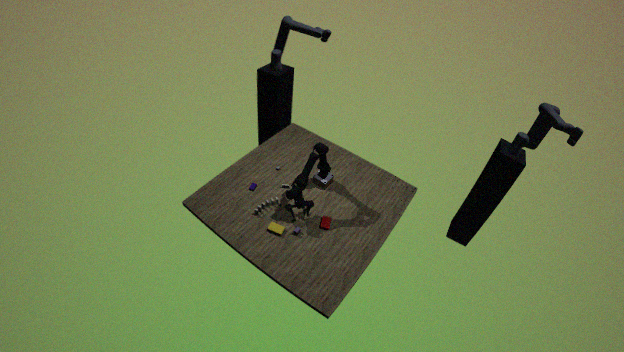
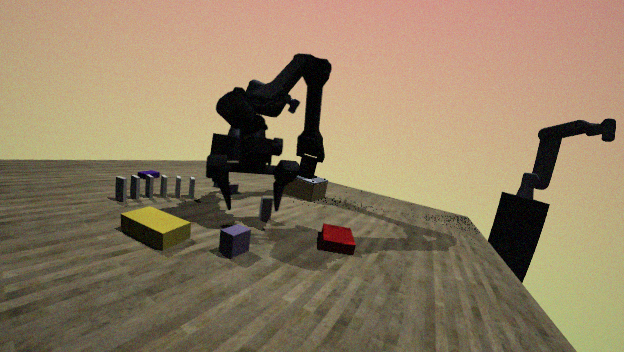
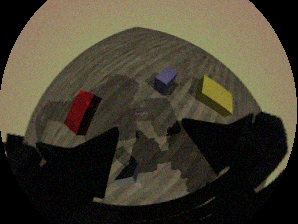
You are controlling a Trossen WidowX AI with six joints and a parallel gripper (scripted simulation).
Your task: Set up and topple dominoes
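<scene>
Now: gripper tip 9 cm short of the lilac cube, 4 cm to the right of it and 2 cm above it. Round my gripper tip: dark blue block: 45 cm to the right, 4 cm behind, 3 cm below; then yellow block: 16 cm ahead, 9 cm to the right, 3 cm below; then red block: 15 cm to the left, 8 cm behind, 3 cm below.
</scene>
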